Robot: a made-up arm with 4 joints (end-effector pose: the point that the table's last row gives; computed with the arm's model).
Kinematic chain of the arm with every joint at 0, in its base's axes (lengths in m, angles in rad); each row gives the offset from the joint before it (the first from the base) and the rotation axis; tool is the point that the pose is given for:
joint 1: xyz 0 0 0.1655 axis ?
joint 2: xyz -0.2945 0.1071 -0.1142 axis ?
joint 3: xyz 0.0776 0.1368 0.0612 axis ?
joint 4: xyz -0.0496 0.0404 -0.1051 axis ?
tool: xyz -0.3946 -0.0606 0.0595
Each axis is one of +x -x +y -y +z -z.
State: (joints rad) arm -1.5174 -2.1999 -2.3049 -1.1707
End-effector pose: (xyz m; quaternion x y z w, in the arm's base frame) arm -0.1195 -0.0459 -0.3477 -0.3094 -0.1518 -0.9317 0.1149
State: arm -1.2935 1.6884 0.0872 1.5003
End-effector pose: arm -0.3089 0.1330 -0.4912 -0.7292 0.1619 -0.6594 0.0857
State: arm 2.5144 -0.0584 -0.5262 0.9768
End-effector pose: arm -0.5482 -0.4851 0.4423 0.8891 0.4544 -0.0453 0.0331
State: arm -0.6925 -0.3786 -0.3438 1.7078
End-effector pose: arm -0.3357 0.5491 -0.2269 0.0113 -0.2358 -0.6679 0.7058
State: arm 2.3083 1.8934 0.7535 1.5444
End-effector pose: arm -0.5355 -0.3642 0.5489 0.2711 0.3092 0.2903 0.8641
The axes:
joint 1: +x
joint 2: +y
joint 3: -x
joint 4: -z

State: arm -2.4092 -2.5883 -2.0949 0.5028
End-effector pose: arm -0.1242 -0.4782 0.4062 -0.1921 0.5761 0.6567 0.4472
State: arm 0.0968 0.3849 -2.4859 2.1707
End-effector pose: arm 0.0198 -0.0576 0.2874 -0.3781 -0.8673 0.3225 0.0310
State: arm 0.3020 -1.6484 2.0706 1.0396
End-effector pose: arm -0.0537 0.1298 -0.1295 -0.3192 -0.4999 -0.8044 0.0356
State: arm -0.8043 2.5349 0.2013 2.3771
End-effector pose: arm -0.5483 0.2446 -0.4108 0.8992 -0.2064 0.3486 0.1653
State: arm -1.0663 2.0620 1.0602 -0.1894
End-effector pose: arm -0.0241 0.1956 0.0925 -0.3660 0.8964 0.0210 0.2489
